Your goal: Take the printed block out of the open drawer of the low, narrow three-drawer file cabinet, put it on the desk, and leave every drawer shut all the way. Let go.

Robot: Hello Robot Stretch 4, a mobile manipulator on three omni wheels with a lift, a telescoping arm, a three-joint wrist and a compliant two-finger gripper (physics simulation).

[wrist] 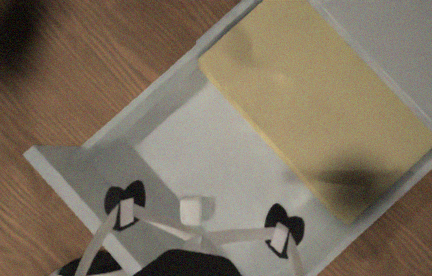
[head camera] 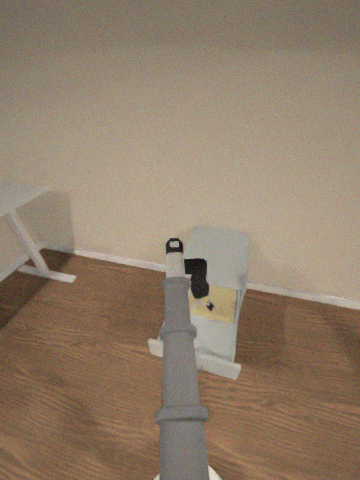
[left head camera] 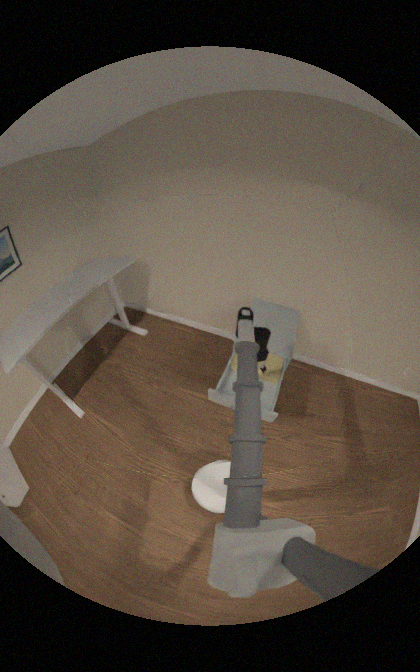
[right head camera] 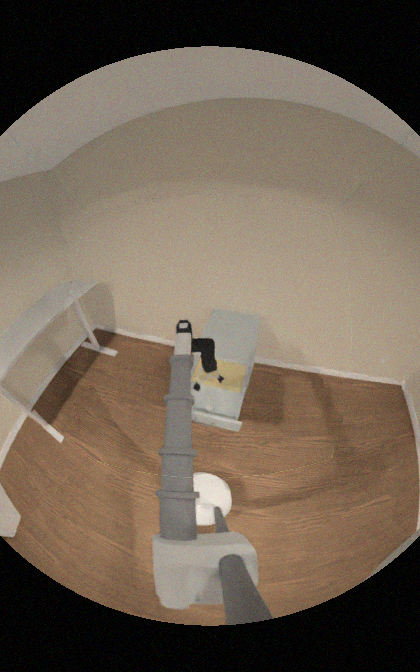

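The small white block (right head camera: 209, 407) (wrist: 190, 210) lies on the floor of the open drawer (head camera: 220, 365) (left head camera: 222, 398) (right head camera: 220, 421) (wrist: 220, 135), near its front panel. In the head and left head views I cannot make it out behind the arm. My gripper (right head camera: 209, 383) (wrist: 205, 208) is open and empty above the drawer, its fingertips wide apart on either side of the block in the wrist view. The low pale cabinet (head camera: 220, 250) (left head camera: 280, 325) (right head camera: 235, 330) stands against the wall; its lower drawer fronts are hidden. The pale desk (head camera: 20, 195) (left head camera: 65, 295) (right head camera: 40, 315) stands to the left.
A flat yellow piece (head camera: 225, 305) (left head camera: 274, 371) (right head camera: 235, 376) (wrist: 310, 100) lies across the rear of the open drawer. The desk's foot (head camera: 55, 275) (left head camera: 137, 330) (right head camera: 107, 351) rests on the wooden floor left of the cabinet. A framed picture (left head camera: 7, 254) hangs at the far left.
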